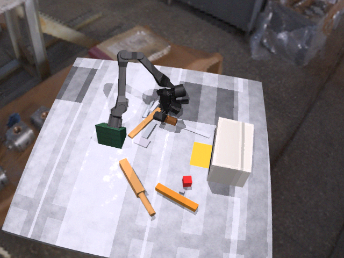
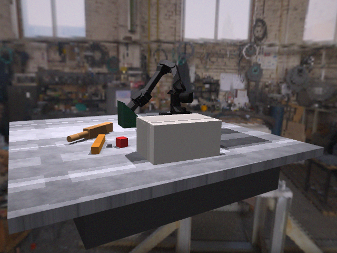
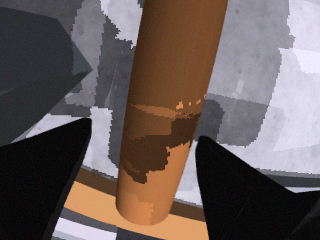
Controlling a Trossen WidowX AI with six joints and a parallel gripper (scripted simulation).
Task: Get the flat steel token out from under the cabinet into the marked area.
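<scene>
Right now my gripper tip is 6 cm to the right of the grey block, 4 cm short of it and 3 cm below it. From my gripper tip the other things lie so: red cube 39 cm to the right, 16 cm ahead, 1 cm above; then small dark tool 13 cm to the left, 4 cm ahead; then flat orange stick 9 cm behind, 3 cm to the right, 1 cm below.
</scene>
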